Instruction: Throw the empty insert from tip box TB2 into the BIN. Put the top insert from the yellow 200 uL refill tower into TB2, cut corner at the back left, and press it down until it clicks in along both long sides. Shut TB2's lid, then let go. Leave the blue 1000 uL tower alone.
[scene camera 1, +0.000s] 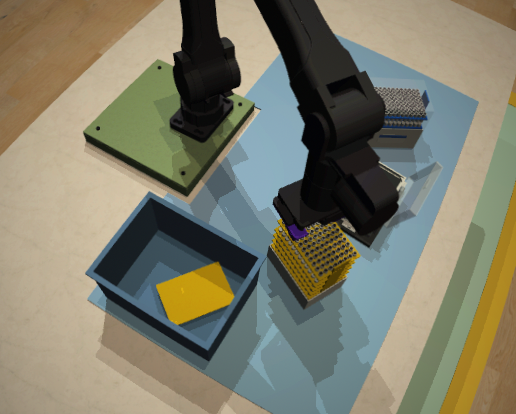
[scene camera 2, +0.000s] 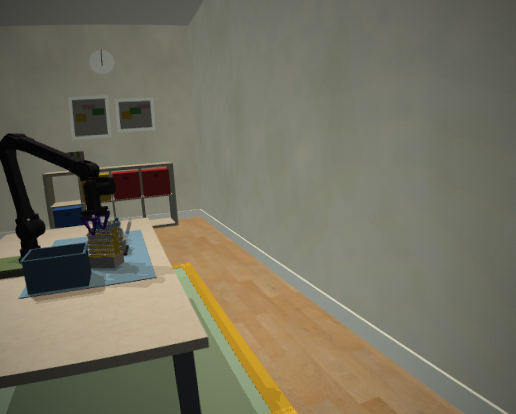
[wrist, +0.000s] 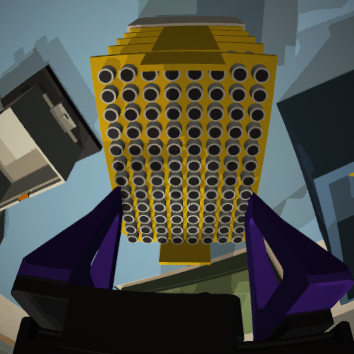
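My gripper (scene camera 1: 317, 227) (scene camera 2: 98, 231) (wrist: 184, 197) is shut on the top yellow insert (scene camera 1: 330, 245) (wrist: 184, 123), its purple fingers on the long sides near one end. The insert is full of grey tips. It is on or very slightly above the yellow 200 uL tower (scene camera 1: 299, 272) (scene camera 2: 104, 246) (wrist: 242, 41); I cannot tell whether there is a gap. Tip box TB2 (scene camera 1: 369, 237) (wrist: 47, 112) has its clear lid (scene camera 1: 426, 187) open; the arm partly hides it in scene camera 1. A yellow insert (scene camera 1: 195, 295) lies in the blue BIN (scene camera 1: 192, 227) (scene camera 2: 57, 271) (wrist: 320, 135).
The blue 1000 uL tower (scene camera 1: 397, 137) stands at the back right of the blue mat (scene camera 1: 450, 117), beyond TB2. The green base plate (scene camera 1: 145, 120) (wrist: 215, 280) carries the arm. The BIN's wall stands close beside the yellow tower.
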